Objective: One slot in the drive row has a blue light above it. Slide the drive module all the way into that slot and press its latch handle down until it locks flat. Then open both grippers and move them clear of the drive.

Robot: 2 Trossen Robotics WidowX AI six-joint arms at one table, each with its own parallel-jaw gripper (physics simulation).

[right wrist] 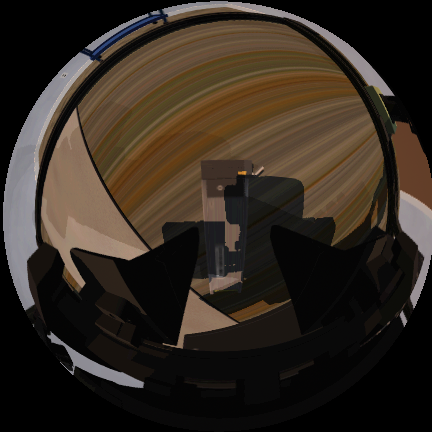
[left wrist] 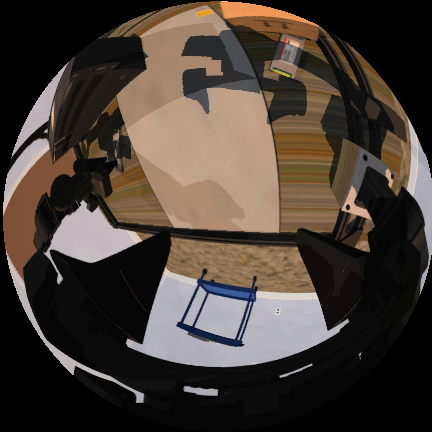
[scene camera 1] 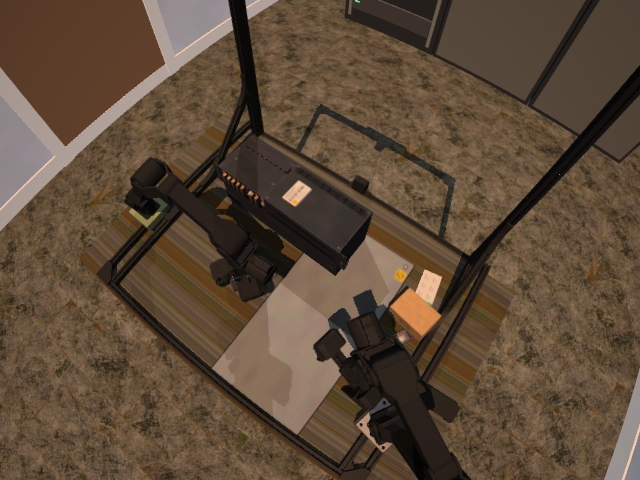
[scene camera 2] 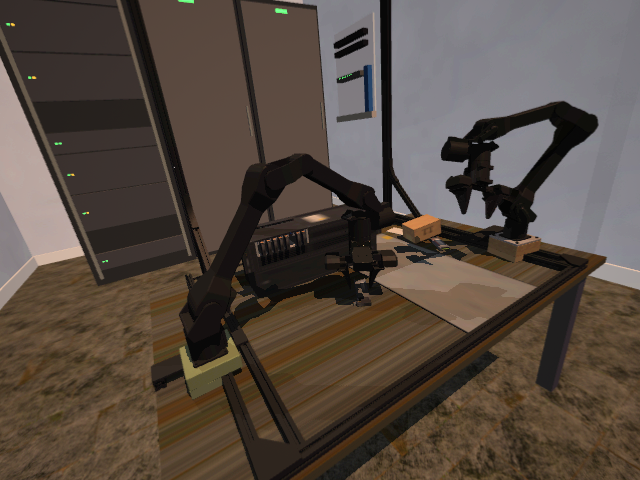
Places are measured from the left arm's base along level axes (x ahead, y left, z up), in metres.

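Pixels of known places: left gripper, fingertip midpoint: point(left wrist: 235, 236) point(scene camera 1: 330, 373) point(scene camera 2: 476, 216); right gripper, fingertip midpoint: point(right wrist: 235, 232) point(left wrist: 111, 159) point(scene camera 1: 246, 276) point(scene camera 2: 360, 288); left arm's base, link origin: point(left wrist: 372, 190) point(scene camera 1: 383, 425) point(scene camera 2: 514, 236); right arm's base, link origin: point(scene camera 1: 147, 207) point(scene camera 2: 208, 351).
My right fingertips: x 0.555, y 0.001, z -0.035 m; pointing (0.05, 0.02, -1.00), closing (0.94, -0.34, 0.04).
Note:
For each thing: its top centre in the pictures, then the offset to it from my right fingertips. Level surfaces: height alone.
- drive module, top centre: point(right wrist: 232, 242) point(scene camera 2: 359, 289) point(left wrist: 114, 151) dx -0.006, dy -0.017, dz -0.017 m
- latch handle, top centre: point(right wrist: 258, 171) dx +0.032, dy +0.031, dz -0.017 m
- black drive chassis, top centre: point(scene camera 1: 290, 186) point(scene camera 2: 307, 219) dx +0.067, dy -0.235, dz +0.150 m
- grey mat, surface height: dz -0.024 m
- orange box, top centre: point(scene camera 1: 418, 311) point(scene camera 2: 421, 218) dx -0.406, dy -0.275, dz +0.055 m
- small device, top centre: point(left wrist: 285, 45) point(scene camera 1: 394, 338) point(scene camera 2: 436, 241) dx -0.414, dy -0.196, dz -0.017 m
- white card, top centre: point(scene camera 1: 428, 287) point(scene camera 2: 399, 231) dx -0.378, dy -0.382, dz -0.025 m
The drive module point(scene camera 2: 362, 301) point(right wrist: 213, 210) lies on the table below my right gripper point(scene camera 2: 360, 288) point(right wrist: 235, 232). That gripper is open, its fingers on either side of the module with a gap at each side. A small lever, seemingly the latch handle point(right wrist: 258, 171), sticks out at the module's far end in the right wrist view. The black drive chassis point(scene camera 1: 320, 211) point(scene camera 2: 323, 266) point(left wrist: 97, 95) stands behind, its drive row point(scene camera 1: 240, 187) point(scene camera 2: 281, 248) showing orange-marked handles; I cannot make out a blue light. My left gripper point(scene camera 2: 476, 212) point(left wrist: 235, 236) is open and empty, high above the table, away from the chassis.
A grey mat point(scene camera 1: 320, 382) point(scene camera 2: 465, 299) lies beside the module. An orange box point(scene camera 1: 415, 312) point(scene camera 2: 421, 228), a small device point(scene camera 1: 402, 336) point(left wrist: 288, 54) and a white card point(scene camera 1: 428, 286) lie near the right side rail. Black frame rails edge the table.

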